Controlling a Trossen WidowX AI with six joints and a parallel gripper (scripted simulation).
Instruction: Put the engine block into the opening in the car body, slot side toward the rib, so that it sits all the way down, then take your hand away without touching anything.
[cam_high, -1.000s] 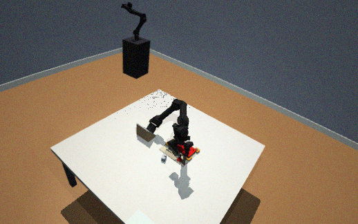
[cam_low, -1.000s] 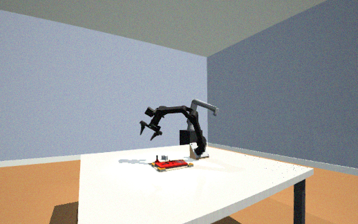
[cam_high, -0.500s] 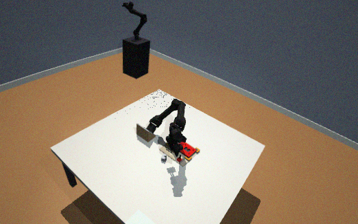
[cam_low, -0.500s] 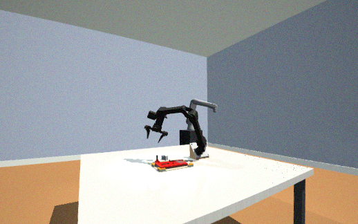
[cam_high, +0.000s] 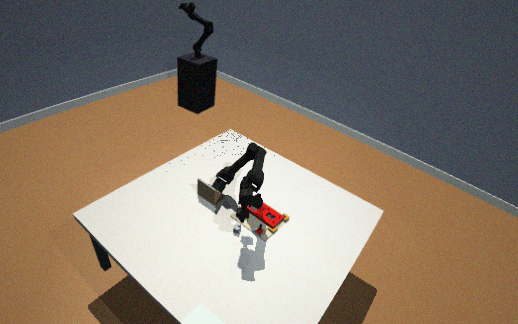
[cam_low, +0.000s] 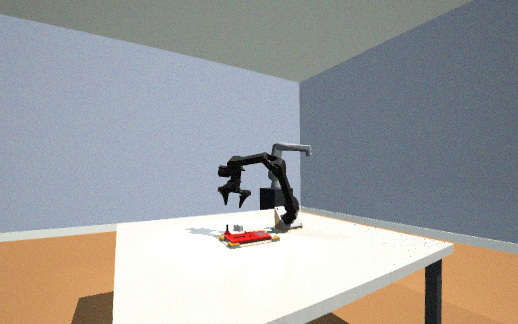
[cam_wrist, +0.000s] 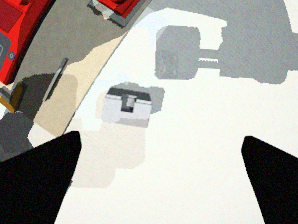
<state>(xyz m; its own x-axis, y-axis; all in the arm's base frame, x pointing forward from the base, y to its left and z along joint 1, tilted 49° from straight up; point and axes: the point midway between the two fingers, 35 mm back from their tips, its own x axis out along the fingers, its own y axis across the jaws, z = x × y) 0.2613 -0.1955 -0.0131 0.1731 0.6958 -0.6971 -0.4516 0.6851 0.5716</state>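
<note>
The engine block is 3 cm behind my gripper tip, 1 cm to the left of it and 11 cm below it. The rest, counted from my gripper tip: upright peg 8 cm ahead, 7 cm to the left, 10 cm below.
</note>
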